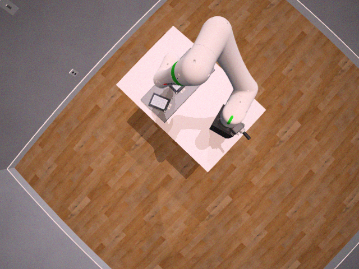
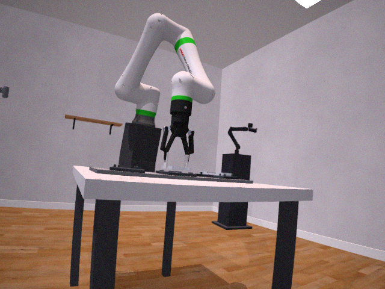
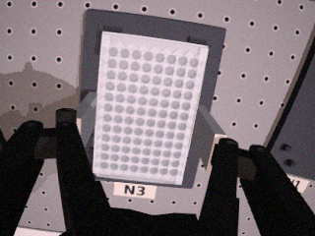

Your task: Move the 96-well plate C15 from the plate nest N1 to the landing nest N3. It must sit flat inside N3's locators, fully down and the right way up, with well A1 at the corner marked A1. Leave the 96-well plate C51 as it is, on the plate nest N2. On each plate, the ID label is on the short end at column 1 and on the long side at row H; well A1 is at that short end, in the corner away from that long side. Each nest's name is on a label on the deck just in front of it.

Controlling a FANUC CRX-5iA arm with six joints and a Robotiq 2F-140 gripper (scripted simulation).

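The landing nest N3 lies 4 cm below my hand. Round my hand: N3 label: 10 cm behind, 1 cm to the right, 5 cm below; then N1 label: 6 cm behind, 19 cm to the right, 5 cm below.
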